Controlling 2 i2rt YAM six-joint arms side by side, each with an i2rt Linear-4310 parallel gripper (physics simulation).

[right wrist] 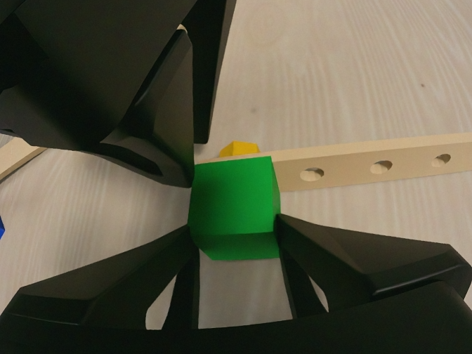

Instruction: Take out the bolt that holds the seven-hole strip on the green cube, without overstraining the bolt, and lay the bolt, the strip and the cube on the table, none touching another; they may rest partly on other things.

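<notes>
The green cube is between the fingertips of my right gripper, which is shut on it. The seven-hole strip lies against the cube's far side and runs out to the right edge of the view; three of its holes show. The yellow bolt head shows behind the strip, beyond the cube; the bolt's shaft is hidden. My left gripper is shut with nothing between its fingers. Its tips are at the cube's far left corner, left of the bolt head; whether they touch the cube or strip is unclear.
Part of another wooden piece shows at the left edge, partly behind the left gripper. Below it, a bit of a blue part shows at the same edge. The left gripper's dark body covers the upper left. The pale wooden table lies beyond the strip.
</notes>
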